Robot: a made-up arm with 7 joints. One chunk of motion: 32 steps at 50 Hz.
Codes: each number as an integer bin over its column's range. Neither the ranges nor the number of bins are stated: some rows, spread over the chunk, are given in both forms.
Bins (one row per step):
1: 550 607 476 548 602 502 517
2: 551 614 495 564 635 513 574
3: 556 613 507 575 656 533 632
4: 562 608 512 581 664 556 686
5: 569 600 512 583 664 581 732
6: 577 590 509 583 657 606 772
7: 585 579 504 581 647 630 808
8: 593 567 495 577 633 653 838
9: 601 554 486 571 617 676 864
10: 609 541 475 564 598 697 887
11: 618 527 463 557 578 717 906
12: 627 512 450 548 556 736 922
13: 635 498 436 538 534 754 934
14: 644 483 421 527 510 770 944
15: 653 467 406 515 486 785 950
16: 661 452 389 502 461 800 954
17: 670 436 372 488 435 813 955
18: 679 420 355 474 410 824 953
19: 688 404 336 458 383 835 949
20: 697 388 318 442 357 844 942
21: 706 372 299 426 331 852 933
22: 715 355 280 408 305 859 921
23: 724 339 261 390 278 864 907
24: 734 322 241 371 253 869 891
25: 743 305 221 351 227 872 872
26: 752 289 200 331 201 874 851
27: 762 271 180 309 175 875 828
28: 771 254 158 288 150 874 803
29: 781 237 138 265 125 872 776
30: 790 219 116 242 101 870 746
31: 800 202 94 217 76 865 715
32: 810 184 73 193 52 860 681
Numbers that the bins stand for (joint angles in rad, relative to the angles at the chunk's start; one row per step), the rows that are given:
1: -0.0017 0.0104 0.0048 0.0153 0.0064 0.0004 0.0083
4: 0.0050 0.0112 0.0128 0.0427 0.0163 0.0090 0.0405
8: 0.0224 -0.0232 0.0090 0.0394 0.0114 0.0246 0.0694
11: 0.0364 -0.0569 0.0020 0.0228 0.0026 0.0348 0.0823
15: 0.0560 -0.1073 -0.0106 -0.0121 -0.0122 0.0457 0.0907
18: 0.0706 -0.1468 -0.0218 -0.0462 -0.0243 0.0520 0.0913
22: 0.0908 -0.2015 -0.0383 -0.1010 -0.0412 0.0576 0.0852
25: 0.1065 -0.2435 -0.0513 -0.1484 -0.0536 0.0597 0.0758
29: 0.1278 -0.3007 -0.0696 -0.2198 -0.0700 0.0597 0.0576
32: 0.1441 -0.3453 -0.0839 -0.2796 -0.0817 0.0577 0.0395
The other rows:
2: -0.0011 0.0163 0.0090 0.0286 0.0117 0.0022 0.0192
3: 0.0017 0.0154 0.0117 0.0377 0.0151 0.0054 0.0302
5: 0.0090 0.0045 0.0128 0.0444 0.0163 0.0131 0.0492
6: 0.0134 -0.0039 0.0121 0.0444 0.0152 0.0171 0.0568
7: 0.0179 -0.0132 0.0110 0.0427 0.0136 0.0209 0.0637
9: 0.0269 -0.0342 0.0070 0.0344 0.0088 0.0283 0.0743
10: 0.0314 -0.0451 0.0046 0.0286 0.0058 0.0316 0.0787
12: 0.0415 -0.0695 -0.0009 0.0153 -0.0010 0.0379 0.0854
13: 0.0460 -0.0813 -0.0040 0.0070 -0.0045 0.0408 0.0876
14: 0.0510 -0.0939 -0.0073 -0.0022 -0.0083 0.0433 0.0895
16: 0.0605 -0.1199 -0.0143 -0.0229 -0.0162 0.0481 0.0914
17: 0.0656 -0.1334 -0.0181 -0.0346 -0.0203 0.0502 0.0916
19: 0.0757 -0.1603 -0.0260 -0.0595 -0.0287 0.0537 0.0905
20: 0.0807 -0.1738 -0.0300 -0.0728 -0.0328 0.0552 0.0892
21: 0.0858 -0.1872 -0.0342 -0.0861 -0.0370 0.0565 0.0874
23: 0.0958 -0.2150 -0.0425 -0.1160 -0.0455 0.0584 0.0825
24: 0.1015 -0.2292 -0.0469 -0.1318 -0.0495 0.0592 0.0795
26: 0.1115 -0.2570 -0.0560 -0.1650 -0.0578 0.0600 0.0719
27: 0.1171 -0.2721 -0.0604 -0.1833 -0.0620 0.0601 0.0675
28: 0.1222 -0.2864 -0.0652 -0.2007 -0.0660 0.0600 0.0627
30: 0.1328 -0.3159 -0.0745 -0.2389 -0.0738 0.0593 0.0519
31: 0.1384 -0.3302 -0.0793 -0.2597 -0.0778 0.0585 0.0460

